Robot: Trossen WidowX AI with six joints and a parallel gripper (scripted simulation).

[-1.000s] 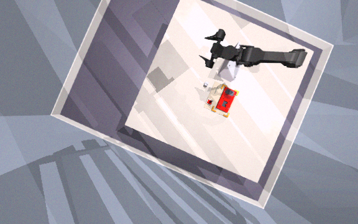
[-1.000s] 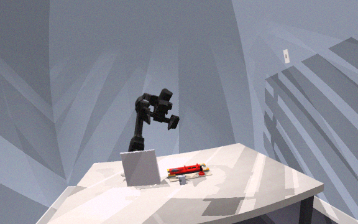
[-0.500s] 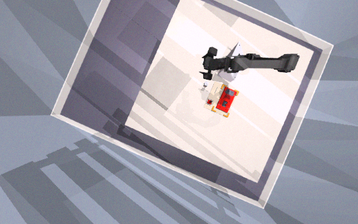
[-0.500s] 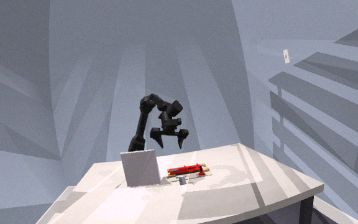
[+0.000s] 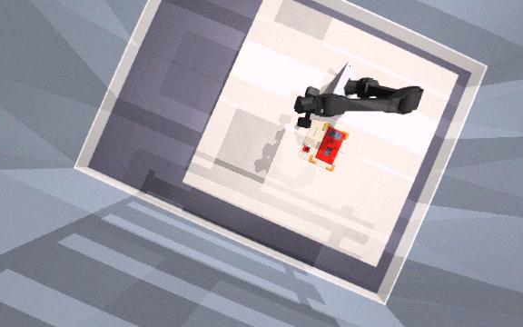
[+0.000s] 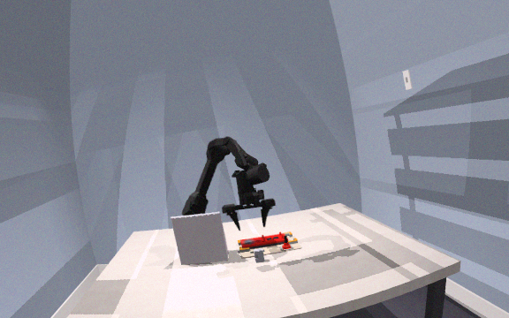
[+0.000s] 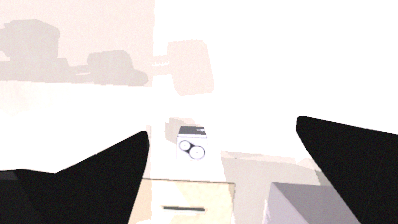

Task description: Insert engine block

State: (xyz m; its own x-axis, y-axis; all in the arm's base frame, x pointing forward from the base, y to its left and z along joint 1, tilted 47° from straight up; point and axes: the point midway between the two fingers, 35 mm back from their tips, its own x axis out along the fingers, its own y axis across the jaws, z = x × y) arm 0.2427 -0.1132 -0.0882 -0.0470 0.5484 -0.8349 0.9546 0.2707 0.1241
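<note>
The engine block is 10 mm ahead of my gripper tip, 40 mm to the left of it and 120 mm below it.
</note>
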